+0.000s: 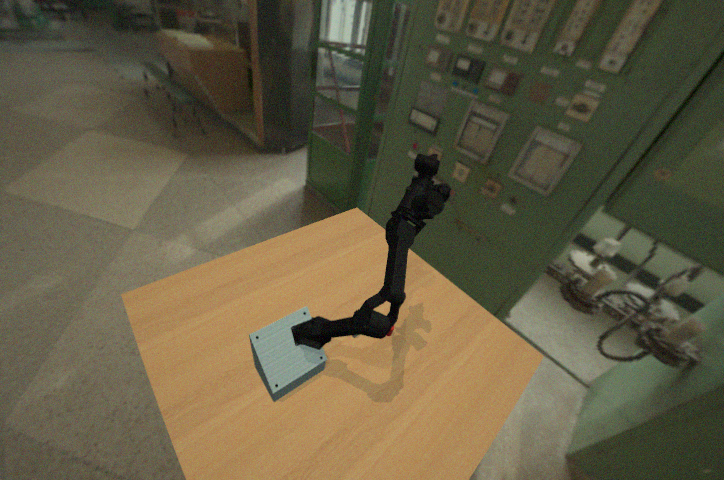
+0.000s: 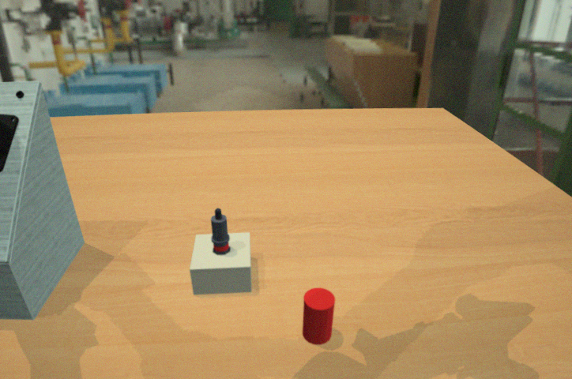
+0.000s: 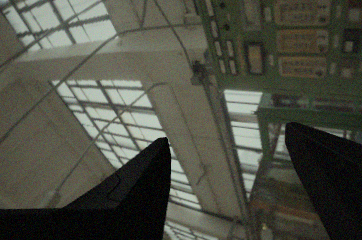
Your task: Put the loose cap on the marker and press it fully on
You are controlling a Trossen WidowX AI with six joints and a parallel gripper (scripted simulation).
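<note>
My gripper tip is 70 mm past the red marker cap, 120 mm to the left of it and 690 mm above it.
</note>
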